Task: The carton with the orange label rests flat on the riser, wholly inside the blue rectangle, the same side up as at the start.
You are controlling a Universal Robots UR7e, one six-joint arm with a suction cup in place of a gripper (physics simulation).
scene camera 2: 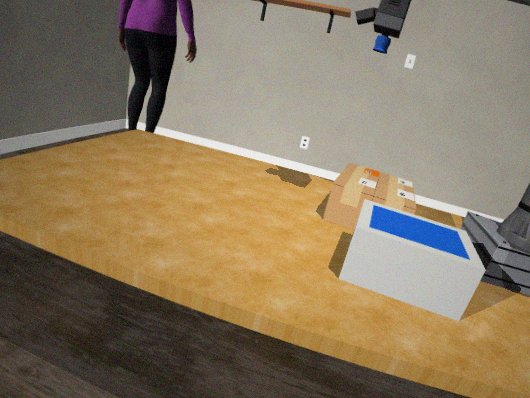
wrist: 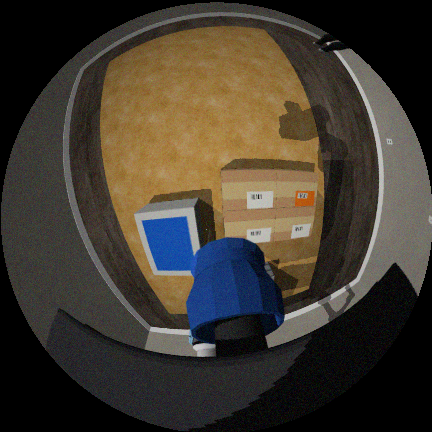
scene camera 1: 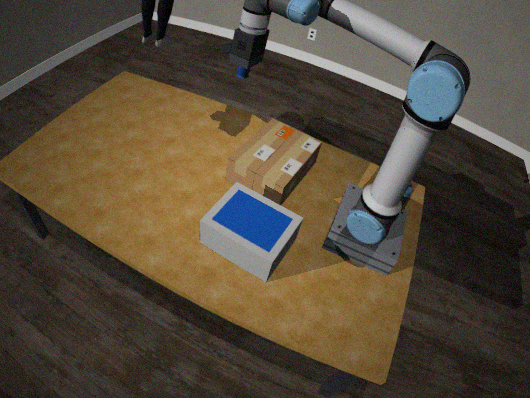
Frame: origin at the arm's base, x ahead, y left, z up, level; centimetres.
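Seen in the pictures: hand, tool point: (scene camera 2: 379, 51) (wrist: 228, 269) (scene camera 1: 242, 75); arm's base, link origin: (scene camera 2: 524, 243).
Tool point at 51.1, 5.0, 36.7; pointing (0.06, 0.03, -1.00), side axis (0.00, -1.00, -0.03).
Pixels of each thing's top centre, then the offset from my tool point to it, as dx, dy, dz.
- carton with the orange label, top centre: (wrist: 298, 188) (scene camera 2: 362, 171) (scene camera 1: 275, 132) -3.7, -25.1, -35.2
- light grey riser, top centre: (scene camera 2: 417, 229) (scene camera 1: 253, 219) (wrist: 169, 246) -19.0, +17.3, -34.7
- blue rectangle, top centre: (scene camera 2: 417, 229) (scene camera 1: 253, 219) (wrist: 169, 246) -19.0, +17.3, -34.7
The carton with the orange label (scene camera 1: 285, 132) (scene camera 2: 371, 172) (wrist: 304, 198) lies flat on the table, label up, in a tight block of similar cartons. It is at the block's corner near the table's back edge, away from the riser. The light grey riser (scene camera 1: 232, 251) (scene camera 2: 400, 275) (wrist: 170, 206) stands beside the block, apart from it. The blue rectangle (scene camera 1: 252, 220) (scene camera 2: 420, 232) (wrist: 170, 243) on its top is bare. My gripper (scene camera 1: 242, 73) (scene camera 2: 381, 45) (wrist: 229, 250), a blue suction cup, is open and empty, high above the cartons' level and touching nothing.
White-labelled cartons (scene camera 1: 263, 152) (scene camera 1: 290, 166) (scene camera 1: 310, 145) adjoin the orange-labelled one. The arm's base (scene camera 1: 345, 220) (scene camera 2: 487, 237) stands at the table's right end in the scene views. A person (scene camera 1: 162, 20) (scene camera 2: 150, 65) stands beyond the table. A wall shelf (scene camera 2: 305, 6) shows behind.
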